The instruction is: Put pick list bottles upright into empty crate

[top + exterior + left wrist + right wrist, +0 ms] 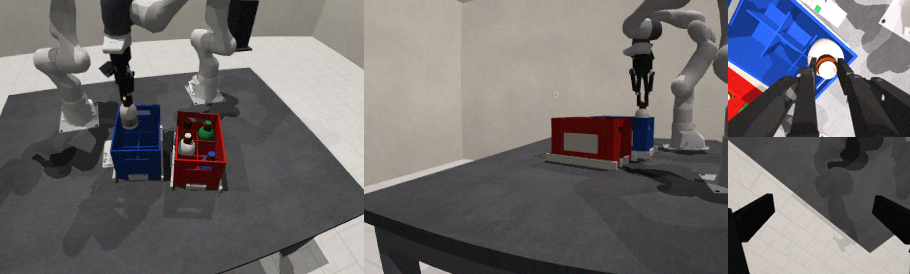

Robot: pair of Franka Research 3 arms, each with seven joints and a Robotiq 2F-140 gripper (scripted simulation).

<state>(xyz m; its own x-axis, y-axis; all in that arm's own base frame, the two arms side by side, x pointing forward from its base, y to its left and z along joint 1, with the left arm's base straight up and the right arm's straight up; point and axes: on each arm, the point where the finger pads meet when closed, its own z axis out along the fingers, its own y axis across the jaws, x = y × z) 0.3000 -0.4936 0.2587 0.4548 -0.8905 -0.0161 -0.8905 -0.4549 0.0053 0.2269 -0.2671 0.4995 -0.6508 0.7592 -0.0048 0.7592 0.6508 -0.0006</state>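
Note:
My left hand is 100 mm short of the blue crate, 20 mm to the right of it and 180 mm above it. Also, from my left hand: pick list (50 mm ahead, 120 mm to the right, 260 mm below); then red bottle (120 mm ahead, 230 mm to the left, 170 mm below); then red crate (220 mm ahead, 240 mm to the left, 180 mm below).

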